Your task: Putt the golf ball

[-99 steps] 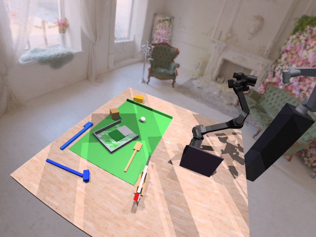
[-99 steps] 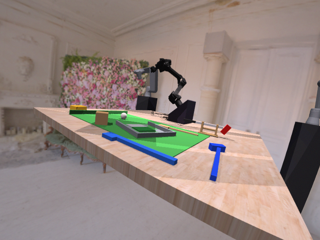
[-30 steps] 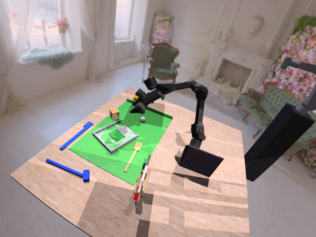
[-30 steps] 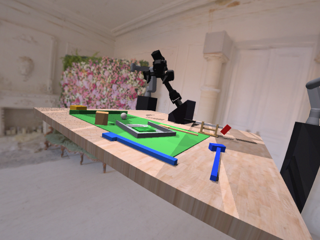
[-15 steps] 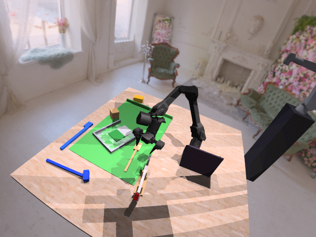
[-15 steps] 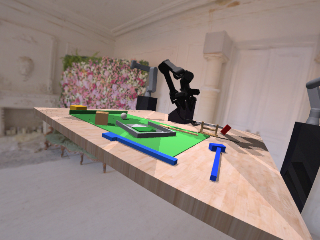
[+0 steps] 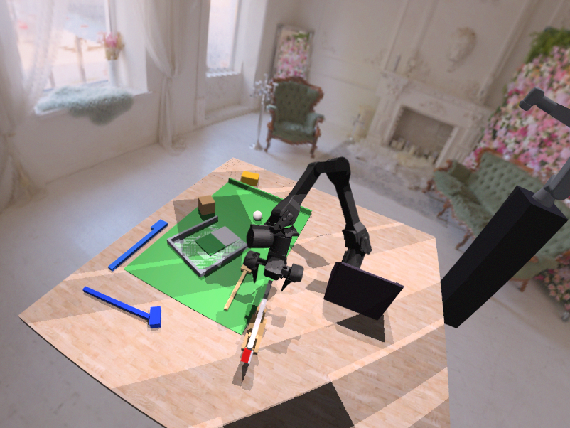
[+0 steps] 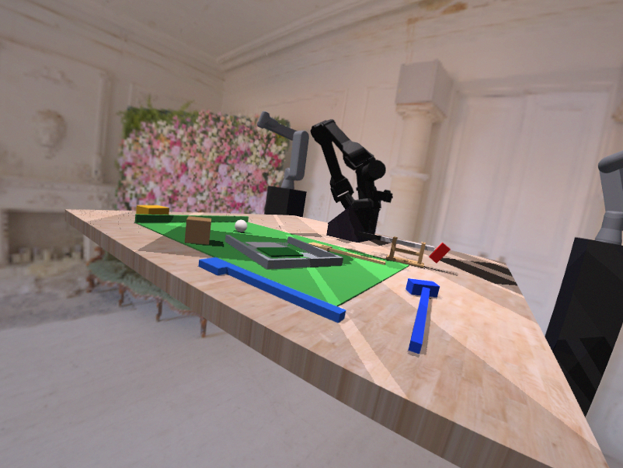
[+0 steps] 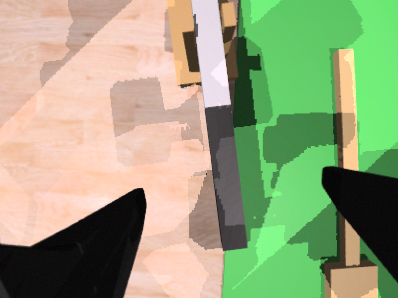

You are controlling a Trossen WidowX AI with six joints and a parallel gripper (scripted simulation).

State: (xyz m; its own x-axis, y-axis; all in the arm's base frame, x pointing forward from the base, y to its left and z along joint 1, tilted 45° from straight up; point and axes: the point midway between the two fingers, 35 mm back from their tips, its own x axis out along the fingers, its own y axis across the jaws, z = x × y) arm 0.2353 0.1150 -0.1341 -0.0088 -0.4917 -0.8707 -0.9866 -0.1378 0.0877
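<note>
The red putter is 11 cm to the left of my gripper tip, 3 cm behind it and 2 cm below it. Round my gripper tip: wooden rack (13 cm to the left, 5 cm below, 2 cm behind); white golf ball (38 cm to the right, 21 cm ahead, 6 cm below).
</note>
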